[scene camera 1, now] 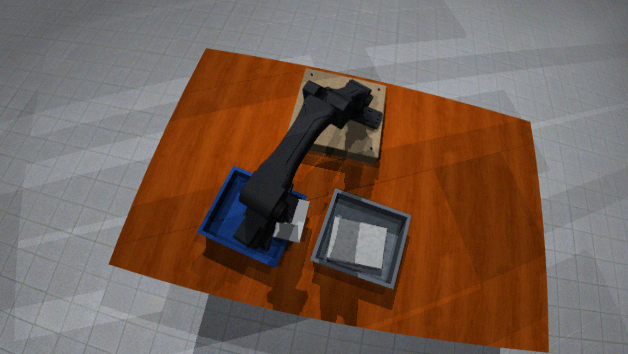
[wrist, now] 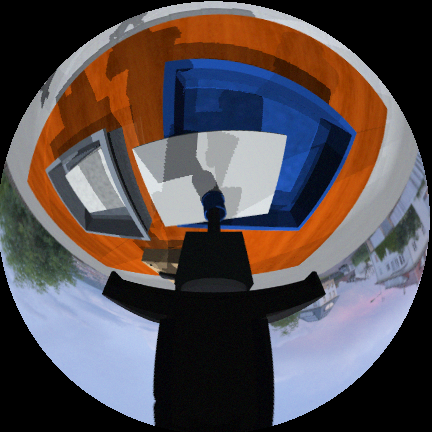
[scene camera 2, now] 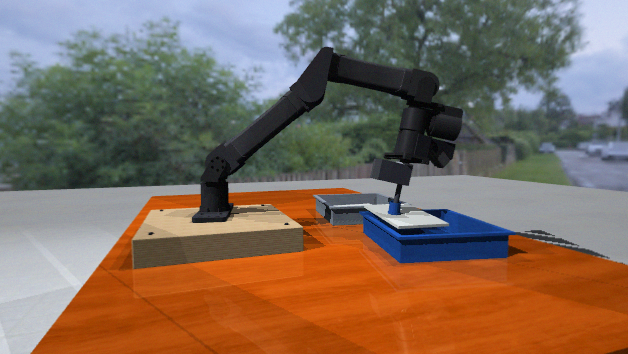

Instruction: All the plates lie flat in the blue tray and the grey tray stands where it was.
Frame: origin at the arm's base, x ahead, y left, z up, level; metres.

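Where they show: end effector, tool point: [wrist: 213, 197] [scene camera 2: 392, 217]; arm's base, origin of the base link: [scene camera 2: 215, 213].
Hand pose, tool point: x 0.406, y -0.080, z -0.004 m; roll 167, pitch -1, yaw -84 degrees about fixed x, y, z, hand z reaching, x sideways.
Things, the pixels of their centre, and the offset from my tool point. Level surfaces: height alone.
- white square plate, body centre: [wrist: 215, 182] [scene camera 2: 403, 214] [scene camera 1: 277, 215] dx +0.026, dy +0.001, dz +0.004 m
- blue tray, body centre: [wrist: 265, 164] [scene camera 2: 426, 232] [scene camera 1: 253, 216] dx +0.051, dy -0.065, dz -0.021 m
- grey tray, body centre: [wrist: 91, 194] [scene camera 1: 361, 238] [scene camera 2: 357, 207] dx -0.015, dy +0.253, dz -0.021 m
- white plate, body centre: [wrist: 92, 187] [scene camera 1: 357, 242] dx +0.000, dy +0.247, dz -0.027 m
- orange wooden table, its level: dz -0.046 m
My suction cup [scene camera 2: 394, 208] [wrist: 214, 205] is on the top face of a white square plate [scene camera 1: 302, 215] [scene camera 2: 420, 219] [wrist: 250, 165] and holds it. The plate is nearly level, at or just above the rim of the blue tray [scene camera 1: 216, 200] [scene camera 2: 452, 250] [wrist: 170, 100]. It covers part of the tray and juts past the side facing the grey tray [scene camera 1: 402, 251] [scene camera 2: 345, 216]. The arm hides the cup in scene camera 1. At least one white plate [scene camera 1: 372, 245] [wrist: 95, 185] lies in the grey tray; I cannot tell how many are stacked. The visible part of the blue tray's floor is blue.
The arm stands on a wooden base block [scene camera 1: 370, 145] [scene camera 2: 217, 247] at the back of the orange wooden table [scene camera 1: 465, 200] [scene camera 2: 250, 310]. A narrow strip of table separates the two trays. The trays' raised walls stand close to the held plate.
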